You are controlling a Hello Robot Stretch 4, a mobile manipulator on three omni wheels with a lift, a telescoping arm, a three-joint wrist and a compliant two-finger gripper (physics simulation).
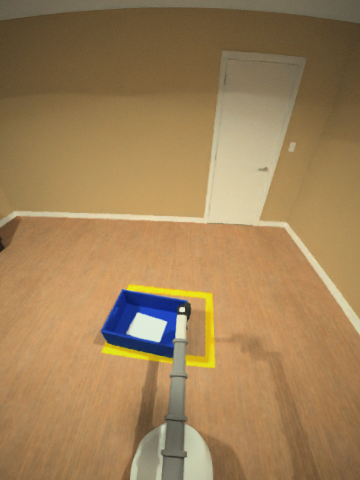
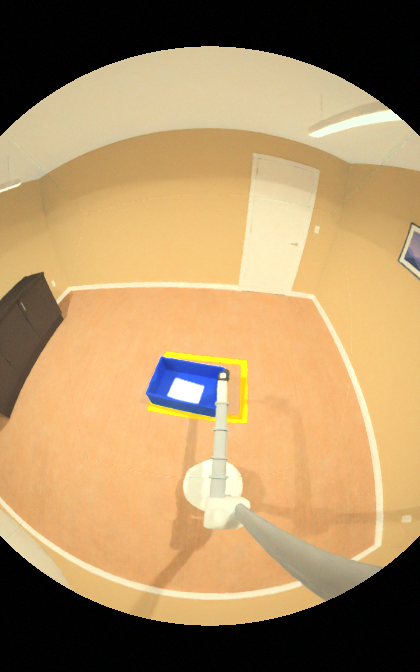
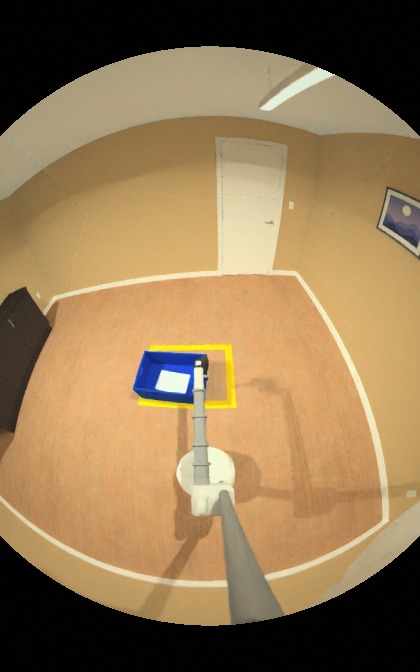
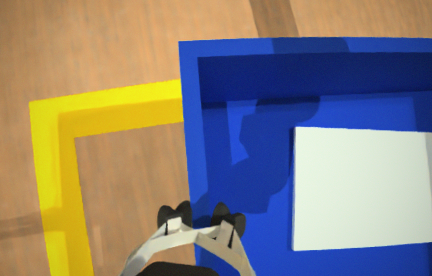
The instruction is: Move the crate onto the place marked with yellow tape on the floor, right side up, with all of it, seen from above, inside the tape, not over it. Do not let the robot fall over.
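Places are measured from the robot's base along level axes (x ahead, y left, z up), in metres.
Where they show: gripper, between the fingertips: [image 4: 202, 216].
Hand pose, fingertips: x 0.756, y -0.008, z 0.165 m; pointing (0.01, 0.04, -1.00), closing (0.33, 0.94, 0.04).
Each offset is from my fingertips to the top centre of the thing.
The blue open crate {dx +0.069, dy +0.284, dz +0.028 m} [image 1: 135, 344] [image 2: 180, 406] [image 3: 165, 396] [image 4: 194, 125] is right side up, with a flat white block {dx +0.061, dy +0.303, dz -0.164 m} [image 1: 147, 327] [image 2: 186, 390] [image 3: 173, 381] [image 4: 360, 190] inside. It covers the left and middle parts of the yellow tape outline [image 1: 210, 330] [image 2: 244, 390] [image 3: 230, 375] [image 4: 60, 190] and hides its left side. A gap shows between the crate and the right side of the tape. My gripper [image 1: 184, 308] [image 2: 224, 374] [image 3: 201, 364] [image 4: 202, 216] is shut on the crate's right wall, one finger on each side. Any height above the floor is hard to tell.
A dark cabinet [image 2: 30, 320] [image 3: 22, 345] stands at the left wall. A white door [image 1: 245, 140] [image 2: 277, 225] [image 3: 250, 210] is in the far wall. My round base [image 1: 197, 455] [image 2: 232, 485] [image 3: 225, 467] is on the near side of the tape.
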